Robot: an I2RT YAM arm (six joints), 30 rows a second.
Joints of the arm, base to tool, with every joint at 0 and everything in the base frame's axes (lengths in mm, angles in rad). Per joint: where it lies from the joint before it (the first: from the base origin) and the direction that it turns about. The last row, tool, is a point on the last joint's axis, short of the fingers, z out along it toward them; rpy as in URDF.
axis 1: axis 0 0 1 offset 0.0 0.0 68.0
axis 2: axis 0 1 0 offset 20.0 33.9 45.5
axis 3: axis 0 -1 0 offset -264.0 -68.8 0.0
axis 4: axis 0 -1 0 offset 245.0 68.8 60.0
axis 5: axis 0 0 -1 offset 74.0 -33.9 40.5
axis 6: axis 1 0 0 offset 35.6 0.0 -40.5
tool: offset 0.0 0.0 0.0 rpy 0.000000 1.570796 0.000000
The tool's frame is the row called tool.
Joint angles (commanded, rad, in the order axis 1, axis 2, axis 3, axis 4, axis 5, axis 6), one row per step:
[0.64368 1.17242 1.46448 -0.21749 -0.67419 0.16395]
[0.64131 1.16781 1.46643 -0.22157 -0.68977 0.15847]
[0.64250 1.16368 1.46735 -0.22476 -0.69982 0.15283]
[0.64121 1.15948 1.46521 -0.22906 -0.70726 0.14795]
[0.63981 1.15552 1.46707 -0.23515 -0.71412 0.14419]
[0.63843 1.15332 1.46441 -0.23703 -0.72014 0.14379]
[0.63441 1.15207 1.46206 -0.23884 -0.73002 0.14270]
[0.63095 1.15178 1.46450 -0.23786 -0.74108 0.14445]
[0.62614 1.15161 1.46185 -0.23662 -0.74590 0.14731]
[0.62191 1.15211 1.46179 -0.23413 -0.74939 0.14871]
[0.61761 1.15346 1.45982 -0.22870 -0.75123 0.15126]
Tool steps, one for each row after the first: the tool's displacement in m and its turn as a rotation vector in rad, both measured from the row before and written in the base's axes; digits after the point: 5 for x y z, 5 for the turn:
[-0.00175 -0.00147 0.00117 -0.00079 -0.00800 0.01284]
[-0.00188 -0.00071 0.00083 -0.00081 -0.00744 0.01087]
[-0.00107 -0.00092 -0.00024 -0.00289 -0.00330 0.00584]
[-0.00140 -0.00121 0.00079 -0.00139 -0.00376 0.00522]
[-0.00036 -0.00046 -0.00058 -0.00184 0.00122 0.00460]
[0.00017 -0.00069 -0.00068 -0.00253 0.00085 0.00577]
[-0.00022 -0.00078 0.00091 0.00189 -0.00176 0.00767]
[0.00081 -0.00061 -0.00068 -0.00046 0.00359 0.00015]
[0.00067 -0.00059 0.00012 0.00119 -0.00035 -0.00067]
[0.00120 -0.00029 -0.00036 0.00161 0.00070 -0.00232]

